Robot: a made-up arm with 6 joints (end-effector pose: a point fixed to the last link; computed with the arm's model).
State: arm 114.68 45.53 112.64 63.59 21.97 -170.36
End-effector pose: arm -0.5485 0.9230 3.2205 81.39 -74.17 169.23
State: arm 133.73 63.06 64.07 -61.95 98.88 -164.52
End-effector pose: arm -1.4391 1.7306 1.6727 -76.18 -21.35 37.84
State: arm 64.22 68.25 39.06 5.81 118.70 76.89
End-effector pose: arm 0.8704 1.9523 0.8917 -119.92 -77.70 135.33
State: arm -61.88 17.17 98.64 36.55 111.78 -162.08
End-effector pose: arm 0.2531 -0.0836 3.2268 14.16 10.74 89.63
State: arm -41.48 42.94 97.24 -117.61 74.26 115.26
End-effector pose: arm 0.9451 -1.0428 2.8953 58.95 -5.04 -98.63
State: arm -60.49 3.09 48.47 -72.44 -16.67 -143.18
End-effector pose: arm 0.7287 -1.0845 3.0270 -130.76 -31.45 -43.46
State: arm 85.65 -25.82 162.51 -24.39 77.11 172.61
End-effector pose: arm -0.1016 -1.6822 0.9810 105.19 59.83 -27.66
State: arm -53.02 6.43 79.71 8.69 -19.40 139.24
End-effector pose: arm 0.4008 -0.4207 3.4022 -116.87 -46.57 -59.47
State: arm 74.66 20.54 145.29 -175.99 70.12 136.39
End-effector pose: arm -0.1548 -0.5551 3.0116 73.62 -61.97 67.38
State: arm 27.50 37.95 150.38 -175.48 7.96 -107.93
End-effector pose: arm -0.3311 -0.0970 3.1505 156.90 -77.95 178.75
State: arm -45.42 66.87 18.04 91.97 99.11 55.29
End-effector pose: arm 1.4423 -1.0944 0.2769 -71.47 0.30 56.73
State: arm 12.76 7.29 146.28 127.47 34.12 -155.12
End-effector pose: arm -1.1969 -0.1351 2.7458 -93.32 -46.08 148.30
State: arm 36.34 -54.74 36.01 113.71 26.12 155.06
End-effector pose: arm -0.4238 -0.1413 3.1909 41.04 -70.95 112.40
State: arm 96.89 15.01 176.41 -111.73 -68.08 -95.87
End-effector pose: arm -0.0338 -1.3511 1.9675 57.39 4.62 -143.16
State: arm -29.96 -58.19 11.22 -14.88 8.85 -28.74
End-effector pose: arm 0.0807 -0.0601 3.1407 93.07 -85.00 -54.53
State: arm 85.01 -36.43 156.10 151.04 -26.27 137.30
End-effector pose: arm -0.1575 -1.8650 0.9541 -73.34 41.07 -74.42
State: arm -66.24 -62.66 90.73 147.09 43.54 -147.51
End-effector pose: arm -0.6843 1.8389 2.0898 -120.82 -50.01 67.24
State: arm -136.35 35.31 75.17 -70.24 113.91 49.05
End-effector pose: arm -1.1625 -0.9014 2.6852 110.22 -4.44 98.22
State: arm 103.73 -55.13 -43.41 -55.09 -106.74 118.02
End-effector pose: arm -0.4636 1.1444 1.8215 0.11 34.28 -145.25
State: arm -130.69 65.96 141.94 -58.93 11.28 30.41
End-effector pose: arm -0.6235 -0.6261 3.1181 135.27 -82.52 146.35
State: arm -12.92 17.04 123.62 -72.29 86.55 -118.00
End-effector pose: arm -0.4138 -0.0708 3.1534 -20.58 1.77 -113.40
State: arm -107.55 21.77 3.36 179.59 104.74 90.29
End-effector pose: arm -0.5092 -1.7038 1.0961 -56.05 61.77 82.80
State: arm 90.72 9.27 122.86 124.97 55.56 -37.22
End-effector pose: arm -0.2114 -0.5449 3.1795 -141.32 -38.77 158.19
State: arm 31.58 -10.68 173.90 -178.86 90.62 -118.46
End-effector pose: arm -1.3924 -0.7885 1.5578 -143.36 -83.68 138.64
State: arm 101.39 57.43 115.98 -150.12 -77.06 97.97
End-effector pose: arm -0.3417 1.1885 2.9965 -57.57 -34.85 -109.77
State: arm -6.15 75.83 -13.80 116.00 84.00 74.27
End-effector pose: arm 0.7838 0.1665 -0.3509 -48.27 9.78 116.43
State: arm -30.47 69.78 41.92 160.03 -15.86 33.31
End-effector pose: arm 2.0456 -1.1169 0.6067 -171.57 16.50 -42.71
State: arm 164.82 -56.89 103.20 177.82 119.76 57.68
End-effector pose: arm 1.6353 -0.4916 1.9037 151.43 -41.83 157.59
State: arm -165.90 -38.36 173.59 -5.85 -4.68 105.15
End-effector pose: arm 1.5809 0.3523 0.3939 103.93 21.14 8.89
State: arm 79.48 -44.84 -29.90 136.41 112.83 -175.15
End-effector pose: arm 0.0585 1.2794 1.8868 108.52 42.50 -179.78
